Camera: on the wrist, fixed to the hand. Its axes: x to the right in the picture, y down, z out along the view.
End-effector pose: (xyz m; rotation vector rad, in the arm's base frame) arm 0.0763 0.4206 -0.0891 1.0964 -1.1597 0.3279
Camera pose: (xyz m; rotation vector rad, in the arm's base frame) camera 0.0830 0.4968 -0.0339 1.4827 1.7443 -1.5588
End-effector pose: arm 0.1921 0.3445 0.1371 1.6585 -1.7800 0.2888
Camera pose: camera 0.1578 0.3726 0.2204 1.8901 1.9960 -0.4927
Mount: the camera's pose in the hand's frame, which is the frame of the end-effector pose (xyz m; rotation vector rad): 0.0266 0.0604 -0.0674 -0.2321 -0.5365 3.0520
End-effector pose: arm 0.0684 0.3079 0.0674 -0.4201 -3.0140 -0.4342
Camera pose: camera 0.0615 0.3512 0.1509 3.0378 -0.3741 0.0576
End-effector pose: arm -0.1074 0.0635 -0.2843 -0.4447 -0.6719 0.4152
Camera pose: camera -0.0568 0.1095 -0.3492 0.9645 -0.0958 -2.4434
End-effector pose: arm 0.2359 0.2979 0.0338 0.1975 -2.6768 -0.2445
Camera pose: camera 0.2359 0.3426 0.1169 2.9517 0.3557 -0.3945
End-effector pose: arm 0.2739 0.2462 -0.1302 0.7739 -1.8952 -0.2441
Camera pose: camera 0.3016 0.2881 -0.0503 2.5851 1.2876 -1.2183
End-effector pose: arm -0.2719 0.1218 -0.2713 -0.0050 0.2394 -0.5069
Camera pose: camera -0.2358 0.1655 -0.3467 0.0027 -0.3824 2.5407
